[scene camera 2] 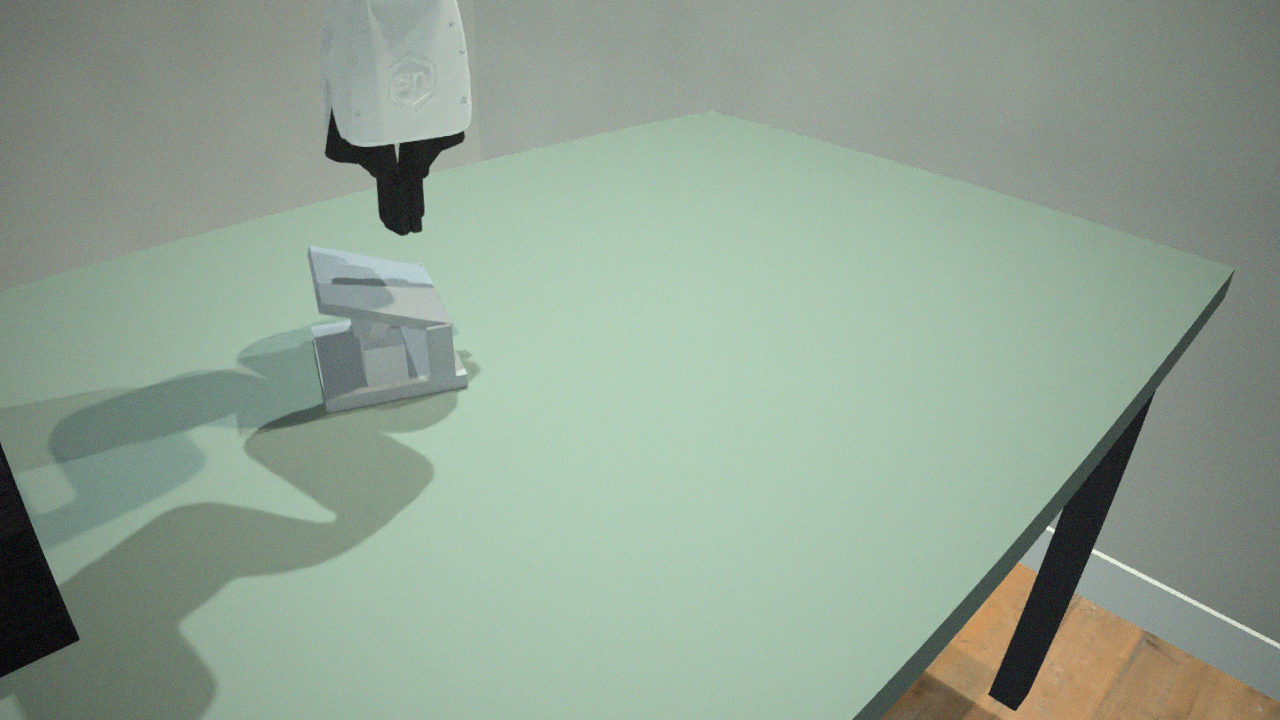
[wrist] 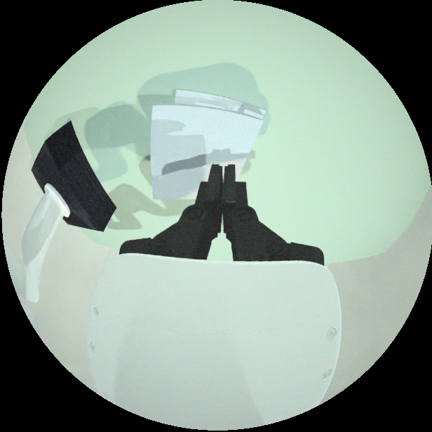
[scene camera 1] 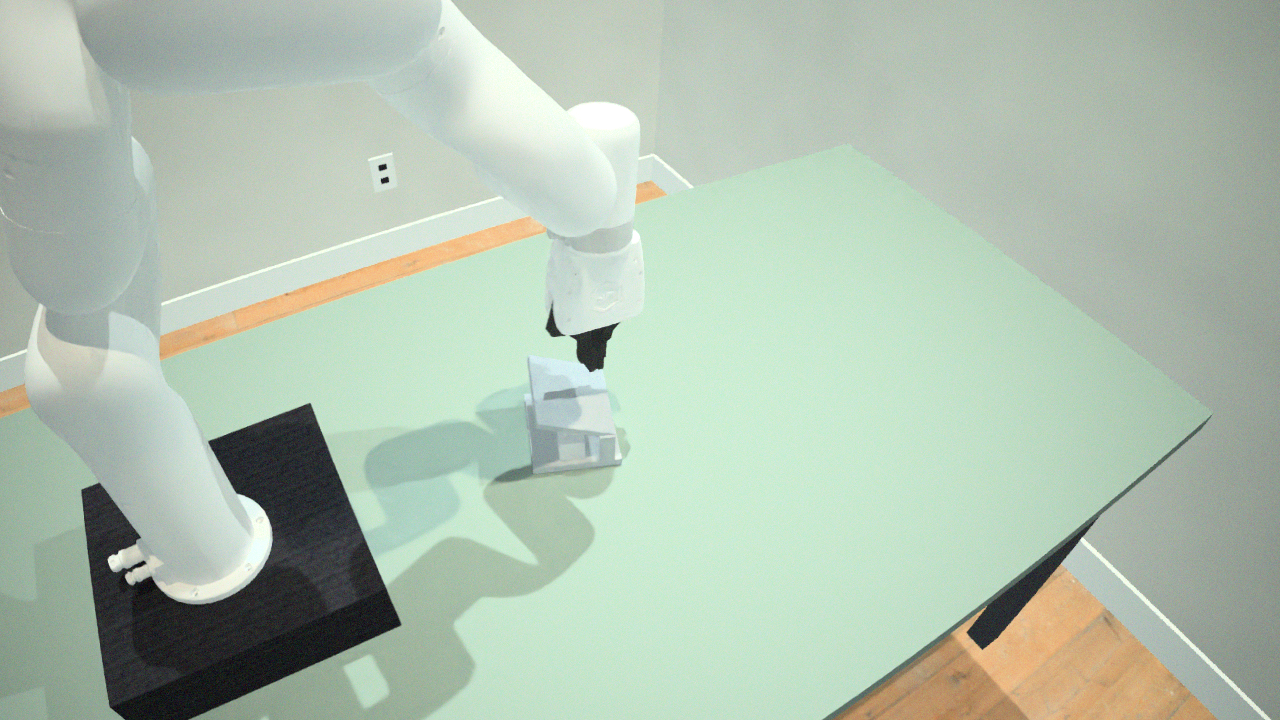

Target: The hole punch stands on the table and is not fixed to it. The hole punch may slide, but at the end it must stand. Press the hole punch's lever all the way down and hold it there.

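Frame: origin at the arm's base, x ahead, y left, z up, level; metres.
Seen in the pictures: gripper, between the fingertips: (scene camera 2: 402, 229) (scene camera 1: 591, 363); arm's base, origin of its link: (scene camera 1: 212, 548).
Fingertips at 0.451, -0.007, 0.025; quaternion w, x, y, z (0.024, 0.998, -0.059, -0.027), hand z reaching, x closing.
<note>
Offsets run from my fingertips to a thing's top centre, as dx, dy, dz. Level surfaces: height alone.
The pale grey hole punch @[-0.029, +0.000, -0.018] (scene camera 1: 574, 452) (scene camera 2: 386, 362) stands upright on the green table @[dz -0.103] (scene camera 1: 805, 402) (scene camera 2: 716, 402) (wrist: 320, 100). Its broad flat lever @[-0.029, +0.000, -0.018] (scene camera 1: 572, 413) (scene camera 2: 384, 300) (wrist: 187, 130) is raised, sloping up toward the back left, with a gap between it and the base. My gripper (scene camera 1: 590, 368) (scene camera 2: 405, 232) (wrist: 224, 180) is shut and empty, its fingertips pointing down. In the second scene view the tips are above the back right part of the lever, with a gap between them. In the wrist view the tips overlap the lever's near right part.
The arm's white base stands on a black block (scene camera 1: 313, 501) (scene camera 2: 26, 573) (wrist: 75, 180) at the left of the table. The table's right edge and a dark table leg (scene camera 1: 1029, 582) (scene camera 2: 1083, 546) are far from the hole punch. Grey walls stand behind.
</note>
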